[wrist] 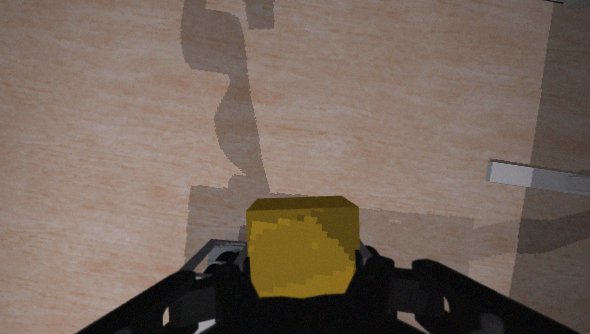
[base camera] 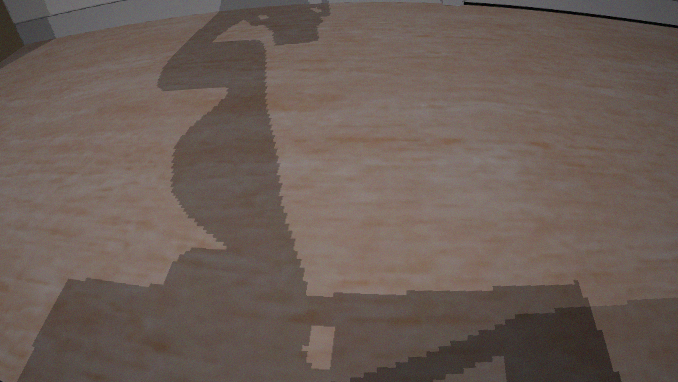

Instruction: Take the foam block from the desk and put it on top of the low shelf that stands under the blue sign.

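Observation:
The yellow foam block (wrist: 302, 255) is held between the two black fingers of my gripper (wrist: 303, 256) in the wrist view, low in the middle. The gripper is shut on it, and wood-patterned floor shows beyond and below the block. The low shelf and the blue sign do not show in either view. The desk top does not show; a grey bar (wrist: 512, 174) on the floor at the right of the wrist view looks like a foot of the desk.
The wooden floor (base camera: 425, 175) (wrist: 375, 100) carries shadows of the arm and base. A pale wall with a baseboard (base camera: 100, 21) runs along the far edge of the base view. A brownish-yellow object (base camera: 7, 35) shows partly at the upper left corner.

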